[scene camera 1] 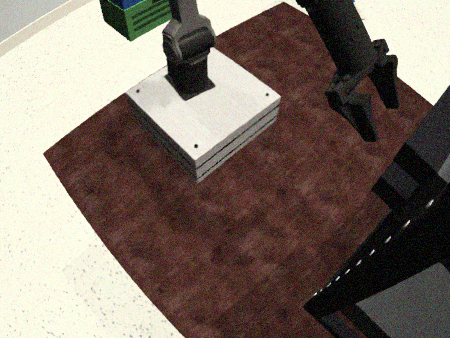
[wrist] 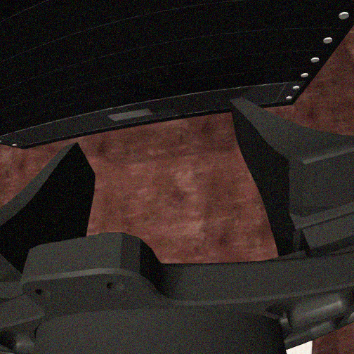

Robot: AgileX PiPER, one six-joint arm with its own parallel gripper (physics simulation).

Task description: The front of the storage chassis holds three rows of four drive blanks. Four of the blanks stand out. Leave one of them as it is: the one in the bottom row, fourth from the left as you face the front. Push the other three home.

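Note:
The storage chassis (scene camera 1: pixel 425 235) (wrist: pixel 150 60) is a large black box at the lower right of the scene view, partly cut off. In the wrist view it fills the top, with a row of small pale studs along its right edge and a pale grey rectangle near its lower edge. The drive blanks cannot be made out in either view, so which ones stand out cannot be told. My gripper (scene camera 1: pixel 382 123) (wrist: pixel 155 138) is open, with nothing seen between its fingers. Its fingertips point down near the chassis. The exact gap to the chassis cannot be told.
The arm's mount stands on a white layered block (scene camera 1: pixel 230 110) at the upper left of the scene view. A green box (scene camera 1: pixel 150 17) stands behind it. A dark red-brown surface (scene camera 1: pixel 225 225) (wrist: pixel 185 195) lies under the block and chassis, with pale speckled floor (scene camera 1: pixel 40 225) around it.

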